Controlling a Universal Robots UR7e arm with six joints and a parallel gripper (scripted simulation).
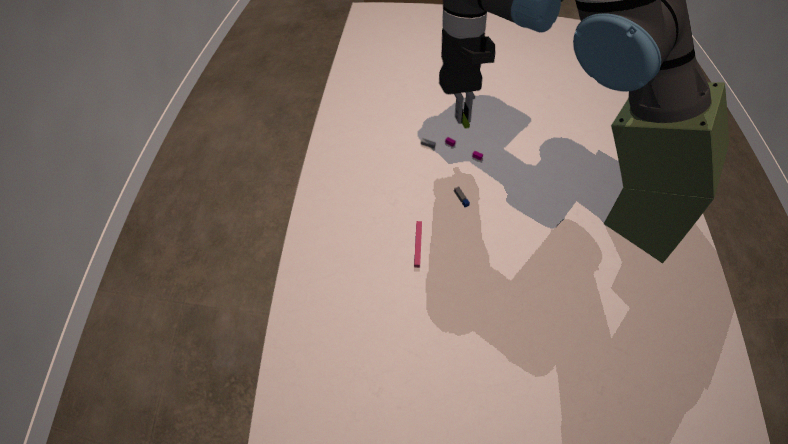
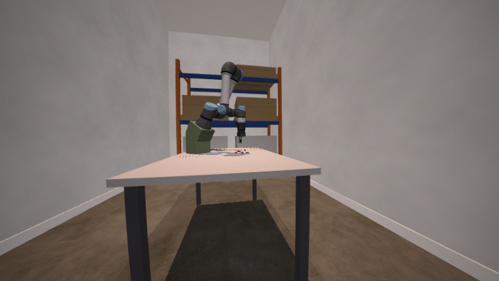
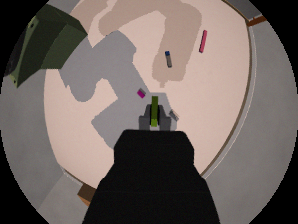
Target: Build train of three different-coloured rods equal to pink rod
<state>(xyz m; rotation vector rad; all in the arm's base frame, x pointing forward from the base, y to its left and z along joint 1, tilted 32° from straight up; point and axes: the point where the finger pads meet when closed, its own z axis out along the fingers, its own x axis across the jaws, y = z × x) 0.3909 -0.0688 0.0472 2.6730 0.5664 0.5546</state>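
The blue rod lies 20 mm behind my hand, 130 mm to the left of it and 110 mm below it. Also, from my hand: lime rod 10 mm below; then pink rod 70 mm ahead, 230 mm to the left, 110 mm below; then magenta rod 40 mm behind, 10 mm to the left, 110 mm below.
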